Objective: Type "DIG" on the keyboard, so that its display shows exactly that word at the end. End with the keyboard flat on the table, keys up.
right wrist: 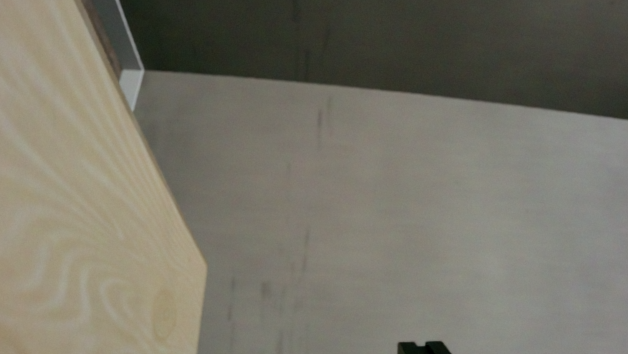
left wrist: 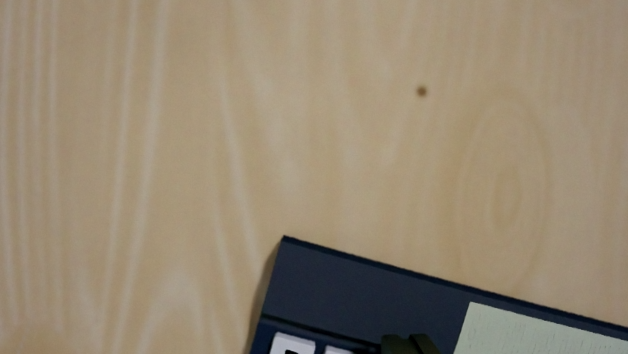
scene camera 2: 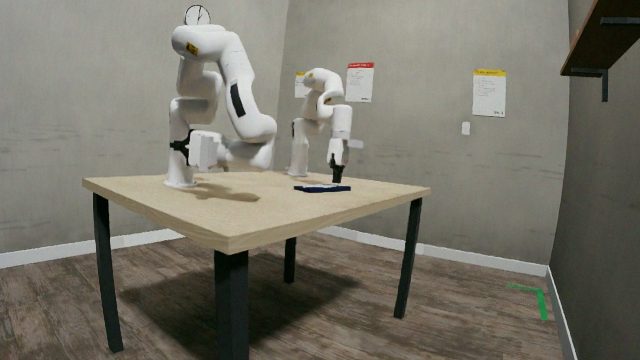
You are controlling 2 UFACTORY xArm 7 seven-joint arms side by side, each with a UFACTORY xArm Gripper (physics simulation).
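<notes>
The dark blue keyboard (scene camera 2: 322, 189) (left wrist: 360, 295) lies flat on the table, keys up. In the left wrist view its upper left part shows, with a corner key (left wrist: 295, 343) cut off by the bottom edge, its letter only partly visible. The visible part of the pale green display (left wrist: 530, 327) is blank. My left gripper (scene camera 2: 337, 181) (left wrist: 410, 345) is shut and empty, pointing down, its tips low at the keyboard's key area. Whether they touch a key is hidden. My right gripper (scene camera 2: 175, 145) (right wrist: 424, 348) is shut and empty, held sideways above the table, away from the keyboard.
The wooden table (scene camera 2: 215, 215) (left wrist: 150, 150) (right wrist: 75, 175) carries both arm bases. The right arm (scene camera 2: 250, 100) reaches over the left part of the table in the scene view. A wall shelf (scene camera 2: 600, 40) hangs at the upper right, away from the arms.
</notes>
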